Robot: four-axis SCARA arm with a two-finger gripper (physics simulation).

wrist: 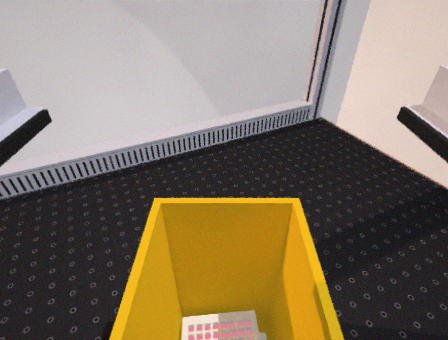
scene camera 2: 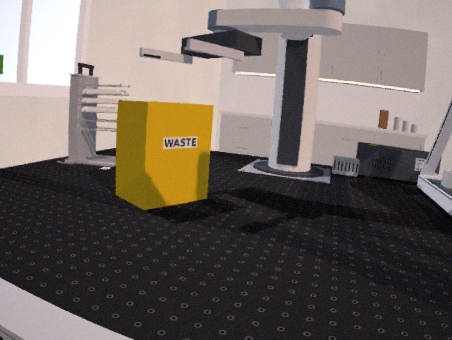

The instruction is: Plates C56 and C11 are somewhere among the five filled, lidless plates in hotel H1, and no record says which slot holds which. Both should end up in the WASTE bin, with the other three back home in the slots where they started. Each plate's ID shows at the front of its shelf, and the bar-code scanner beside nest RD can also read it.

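Frame: origin at the arm's base, x left, y back, z up, level; millimetres.
Seen in the pictures: gripper, fingertip midpoint: (wrist: pixel 223 94) (scene camera 2: pixel 162 48); arm's base, link origin: (scene camera 2: pixel 288 173).
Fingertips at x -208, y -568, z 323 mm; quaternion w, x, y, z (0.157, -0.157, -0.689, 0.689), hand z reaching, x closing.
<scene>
Offsets run from my fingertips to a thing's top centre. "spot": to the spot under its first point.
The yellow WASTE bin {dx +8, dy +19, dz -110 mm} (scene camera 2: pixel 165 155) (wrist: pixel 227 201) stands upright on the dark deck. A white plate {spot: dx -9, dy -33, dz -277 mm} (wrist: pixel 220 325) with pink wells lies down inside the bin; its ID does not show, and a pale edge beside it may belong to another plate. My gripper (scene camera 2: pixel 163 49) (wrist: pixel 223 94) is open and empty, its fingers wide apart, above the bin. A grey hotel (scene camera 2: pixel 82 120) stands behind the bin at the left in the scene view, with pale plates {dx -351, dy +264, dz -76 mm} (scene camera 2: pixel 105 92) on some upper shelves; its lower shelves are partly hidden, and no IDs are readable.
The arm's column (scene camera 2: pixel 295 105) rises behind and right of the bin. A dark box {spot: dx +552, dy +602, dz -241 mm} (scene camera 2: pixel 385 161) and a small slotted grey block {spot: dx +409, dy +613, dz -279 mm} (scene camera 2: pixel 345 166) stand at the back right. In the wrist view, a slotted grey strip {spot: dx -59, dy -436, dz -292 mm} (wrist: pixel 165 149) runs along the pale wall beyond the bin.
</scene>
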